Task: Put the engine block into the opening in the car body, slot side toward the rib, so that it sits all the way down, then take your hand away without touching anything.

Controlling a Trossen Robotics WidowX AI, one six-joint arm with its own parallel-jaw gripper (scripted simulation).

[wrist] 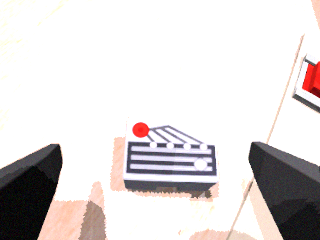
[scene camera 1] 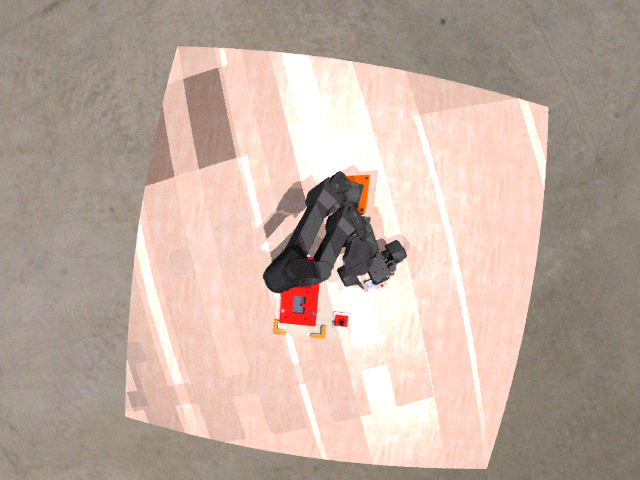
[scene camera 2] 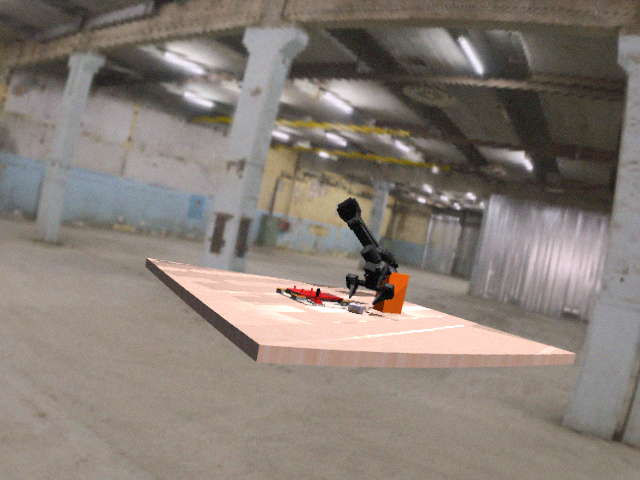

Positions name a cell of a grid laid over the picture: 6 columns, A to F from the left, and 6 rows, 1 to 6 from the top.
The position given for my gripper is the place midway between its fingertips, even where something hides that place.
Scene:
My gripper shows in the wrist view (C4), in scene camera 1 (D4) and in scene camera 2 (D4).

